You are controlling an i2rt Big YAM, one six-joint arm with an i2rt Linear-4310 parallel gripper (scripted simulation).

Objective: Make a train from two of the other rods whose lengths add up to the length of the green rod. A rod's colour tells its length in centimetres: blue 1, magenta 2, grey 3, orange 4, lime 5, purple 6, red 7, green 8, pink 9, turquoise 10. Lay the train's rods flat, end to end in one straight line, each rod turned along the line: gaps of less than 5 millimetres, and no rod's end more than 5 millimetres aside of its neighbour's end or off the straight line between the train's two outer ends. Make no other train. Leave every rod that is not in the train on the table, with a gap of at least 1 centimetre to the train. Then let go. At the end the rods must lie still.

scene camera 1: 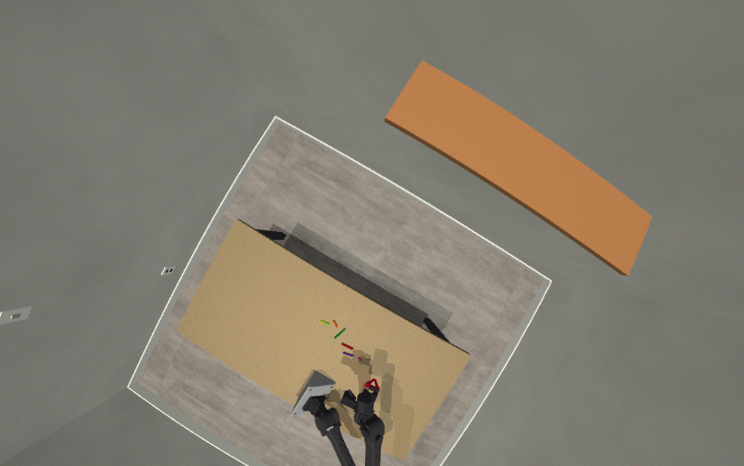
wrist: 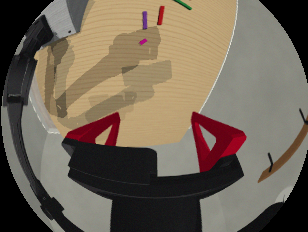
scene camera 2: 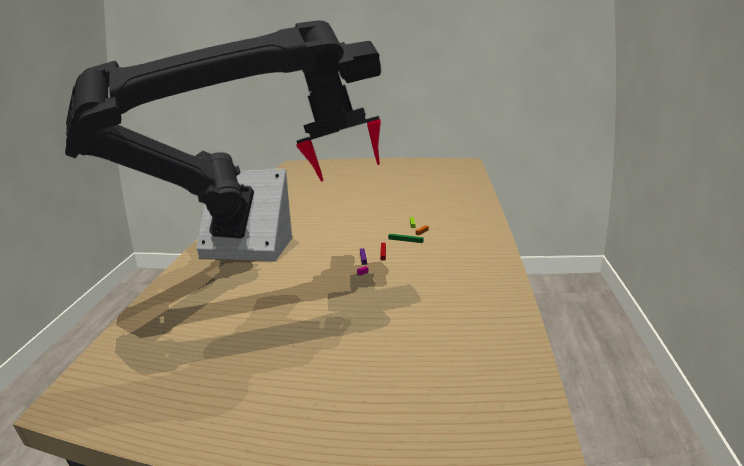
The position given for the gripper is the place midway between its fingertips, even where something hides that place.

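Note:
The gripper (scene camera 2: 350, 172) appears in scene camera 2, and the wrist view shows it as well (wrist: 155, 115).

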